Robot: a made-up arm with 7 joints. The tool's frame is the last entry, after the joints. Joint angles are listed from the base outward.
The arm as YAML. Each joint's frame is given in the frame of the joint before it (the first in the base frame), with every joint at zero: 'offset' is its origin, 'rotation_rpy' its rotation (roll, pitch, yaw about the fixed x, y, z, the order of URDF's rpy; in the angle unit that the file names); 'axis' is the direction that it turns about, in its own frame. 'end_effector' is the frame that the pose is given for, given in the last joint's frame.
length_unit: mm
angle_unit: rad
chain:
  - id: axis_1
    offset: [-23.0, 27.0, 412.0]
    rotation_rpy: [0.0, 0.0, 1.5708]
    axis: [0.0, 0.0, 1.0]
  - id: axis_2
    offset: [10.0, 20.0, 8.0]
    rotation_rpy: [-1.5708, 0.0, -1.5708]
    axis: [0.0, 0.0, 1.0]
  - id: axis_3
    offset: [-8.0, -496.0, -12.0]
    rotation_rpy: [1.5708, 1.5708, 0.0]
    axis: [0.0, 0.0, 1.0]
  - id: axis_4
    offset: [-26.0, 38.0, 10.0]
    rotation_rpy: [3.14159, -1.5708, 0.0]
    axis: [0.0, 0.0, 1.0]
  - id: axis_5
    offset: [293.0, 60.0, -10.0]
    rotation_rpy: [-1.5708, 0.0, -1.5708]
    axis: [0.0, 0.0, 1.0]
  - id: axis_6
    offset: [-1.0, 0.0, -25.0]
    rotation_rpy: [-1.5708, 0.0, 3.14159]
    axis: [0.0, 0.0, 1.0]
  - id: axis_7
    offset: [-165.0, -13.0, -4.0]
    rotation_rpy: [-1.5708, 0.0, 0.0]
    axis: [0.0, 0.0, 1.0]
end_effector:
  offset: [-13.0, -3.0, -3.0]
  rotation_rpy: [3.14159, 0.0, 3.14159]
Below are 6 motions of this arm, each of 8 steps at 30 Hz.
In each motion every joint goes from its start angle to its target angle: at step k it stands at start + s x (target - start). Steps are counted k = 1, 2, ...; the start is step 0. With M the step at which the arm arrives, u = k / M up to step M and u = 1 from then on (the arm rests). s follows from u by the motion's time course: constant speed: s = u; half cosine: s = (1 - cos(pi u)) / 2; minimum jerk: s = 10 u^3 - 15 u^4 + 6 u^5.
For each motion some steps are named. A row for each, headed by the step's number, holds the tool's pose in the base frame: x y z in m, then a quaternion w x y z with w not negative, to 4 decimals.
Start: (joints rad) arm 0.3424 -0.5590 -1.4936 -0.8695 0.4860 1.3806 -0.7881
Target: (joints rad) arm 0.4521 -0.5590 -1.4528 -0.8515 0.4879 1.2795 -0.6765
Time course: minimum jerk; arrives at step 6
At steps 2, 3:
2: -0.2699 -0.4332 1.1638 0.8340 0.0467 -0.5394 -0.1066
3: -0.2492 -0.4381 1.1651 0.8385 0.0715 -0.5319 -0.0949

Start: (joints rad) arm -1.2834 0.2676 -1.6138 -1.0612 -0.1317 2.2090 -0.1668
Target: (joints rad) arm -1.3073 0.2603 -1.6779 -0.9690 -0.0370 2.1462 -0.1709
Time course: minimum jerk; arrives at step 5
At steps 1, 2, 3, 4, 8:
1: -0.2479 -0.2871 1.2402 0.2391 -0.5483 0.1542 -0.7864
2: -0.2467 -0.2768 1.2481 0.2285 -0.5518 0.1474 -0.7884
3: -0.2441 -0.2628 1.2588 0.2144 -0.5567 0.1379 -0.7906
4: -0.2419 -0.2530 1.2661 0.2049 -0.5603 0.1312 -0.7918
8: -0.2413 -0.2508 1.2677 0.2029 -0.5610 0.1297 -0.7920

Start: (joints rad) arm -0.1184 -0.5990 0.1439 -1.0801 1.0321 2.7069 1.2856
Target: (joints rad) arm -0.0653 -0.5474 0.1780 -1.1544 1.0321 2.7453 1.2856
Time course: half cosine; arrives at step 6
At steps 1, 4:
1: -0.2636 -0.0131 1.2103 0.3376 0.8492 -0.3342 -0.2307
4: -0.2177 -0.0185 1.2123 0.3506 0.8483 -0.3031 -0.2560

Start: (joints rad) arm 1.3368 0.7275 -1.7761 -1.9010 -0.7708 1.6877 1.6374
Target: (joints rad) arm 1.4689 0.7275 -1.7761 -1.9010 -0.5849 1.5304 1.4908
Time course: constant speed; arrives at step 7
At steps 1, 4, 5, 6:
1: 0.4912 0.1609 0.7936 0.3994 -0.5803 -0.3203 -0.6334
4: 0.4791 0.1783 0.7939 0.4281 -0.5696 -0.2818 -0.6426
5: 0.4748 0.1841 0.7936 0.4383 -0.5658 -0.2685 -0.6447
6: 0.4704 0.1897 0.7931 0.4489 -0.5619 -0.2549 -0.6464

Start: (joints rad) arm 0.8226 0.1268 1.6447 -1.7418 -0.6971 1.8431 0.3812
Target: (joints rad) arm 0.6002 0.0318 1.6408 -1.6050 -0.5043 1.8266 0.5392
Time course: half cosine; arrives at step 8
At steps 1, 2, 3, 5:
1: -0.4159 0.3026 0.9747 0.4294 0.0178 -0.2777 0.8592
2: -0.4111 0.3094 0.9811 0.4519 0.0226 -0.2743 0.8486
3: -0.4038 0.3192 0.9907 0.4846 0.0302 -0.2692 0.8318
5: -0.3860 0.3400 1.0127 0.5573 0.0491 -0.2571 0.7880

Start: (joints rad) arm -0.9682 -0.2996 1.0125 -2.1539 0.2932 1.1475 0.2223
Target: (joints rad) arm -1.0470 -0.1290 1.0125 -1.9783 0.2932 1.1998 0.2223
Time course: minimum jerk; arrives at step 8
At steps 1, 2, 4, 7, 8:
1: 0.3134 0.1884 0.7271 0.9045 -0.0172 0.4021 -0.1412
2: 0.3202 0.1837 0.7325 0.9066 -0.0103 0.3980 -0.1403
4: 0.3504 0.1597 0.7565 0.9152 0.0218 0.3782 -0.1377
7: 0.3848 0.1241 0.7846 0.9239 0.0619 0.3516 -0.1376
8: 0.3858 0.1228 0.7855 0.9241 0.0632 0.3507 -0.1377

